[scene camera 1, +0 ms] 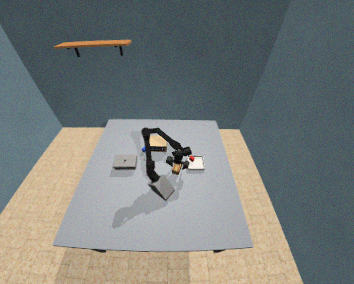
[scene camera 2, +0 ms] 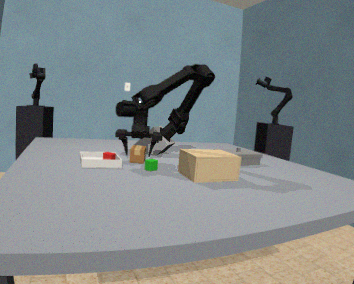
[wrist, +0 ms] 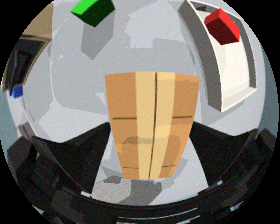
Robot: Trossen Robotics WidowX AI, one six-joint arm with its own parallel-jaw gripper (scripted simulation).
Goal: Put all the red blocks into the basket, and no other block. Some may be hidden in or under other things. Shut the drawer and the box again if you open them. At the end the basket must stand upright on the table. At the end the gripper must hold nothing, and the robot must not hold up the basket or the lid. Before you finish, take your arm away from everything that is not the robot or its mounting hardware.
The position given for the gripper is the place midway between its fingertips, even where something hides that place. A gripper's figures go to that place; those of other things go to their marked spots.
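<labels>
There's a red block (wrist: 216, 27) that's 0.14 m from the lens, and the gripper (wrist: 149, 125) is 0.10 m from the lens. A wooden box (wrist: 151, 113) is 0.05 m from the lens. The marked spots on the red block and the wooden box are 0.13 m apart.
</labels>
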